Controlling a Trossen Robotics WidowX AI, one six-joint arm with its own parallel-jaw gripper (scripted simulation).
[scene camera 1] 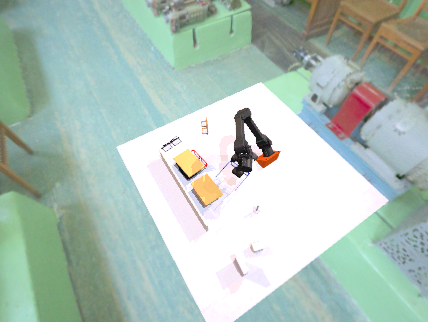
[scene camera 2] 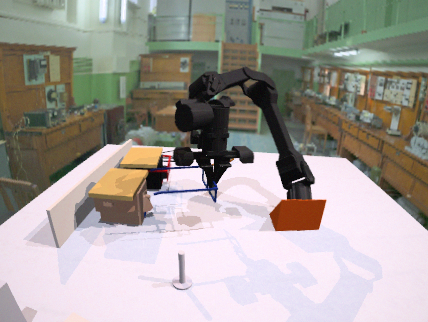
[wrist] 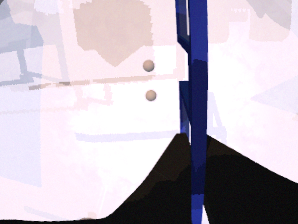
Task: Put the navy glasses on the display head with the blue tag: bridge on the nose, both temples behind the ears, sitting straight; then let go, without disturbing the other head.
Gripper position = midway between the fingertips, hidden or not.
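The gripper is at point(scene camera 2: 211, 188) in the scene, and you get the gripper point(wrist: 188, 142) from the wrist as well. Then there's a pale backboard point(scene camera 2: 68, 212), plus a head point(scene camera 2: 141, 158) and another head point(scene camera 2: 120, 196).
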